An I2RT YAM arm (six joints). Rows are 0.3 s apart.
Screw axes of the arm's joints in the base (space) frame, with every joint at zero. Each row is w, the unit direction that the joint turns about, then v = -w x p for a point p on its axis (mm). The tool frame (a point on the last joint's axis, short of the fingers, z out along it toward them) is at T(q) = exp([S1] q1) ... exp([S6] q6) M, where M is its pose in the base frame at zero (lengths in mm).
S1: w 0 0 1 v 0.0 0.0 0.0
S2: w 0 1 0 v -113.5 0.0 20.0
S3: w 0 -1 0 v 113.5 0.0 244.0
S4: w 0 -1 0 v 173.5 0.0 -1.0
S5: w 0 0 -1 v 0.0 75.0 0.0
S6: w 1 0 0 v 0.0 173.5 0.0
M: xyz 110.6 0.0 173.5 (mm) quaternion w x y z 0.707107 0 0.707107 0
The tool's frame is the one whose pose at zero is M.
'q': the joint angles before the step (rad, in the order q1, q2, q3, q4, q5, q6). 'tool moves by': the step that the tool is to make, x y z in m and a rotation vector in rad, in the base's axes. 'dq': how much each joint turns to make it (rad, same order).
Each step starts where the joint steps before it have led.
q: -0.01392, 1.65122, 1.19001, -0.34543, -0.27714, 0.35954
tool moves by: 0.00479, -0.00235, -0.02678, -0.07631, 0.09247, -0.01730
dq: 0.00039, 0.06560, -0.00498, -0.03012, 0.07020, -0.03852
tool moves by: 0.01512, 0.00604, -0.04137, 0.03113, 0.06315, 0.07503
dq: 0.01068, 0.12782, 0.00003, 0.05607, -0.06256, -0.03510
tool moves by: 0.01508, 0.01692, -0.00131, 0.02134, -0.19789, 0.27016
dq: 0.02898, 0.03813, -0.00001, 0.17128, -0.16291, -0.19036
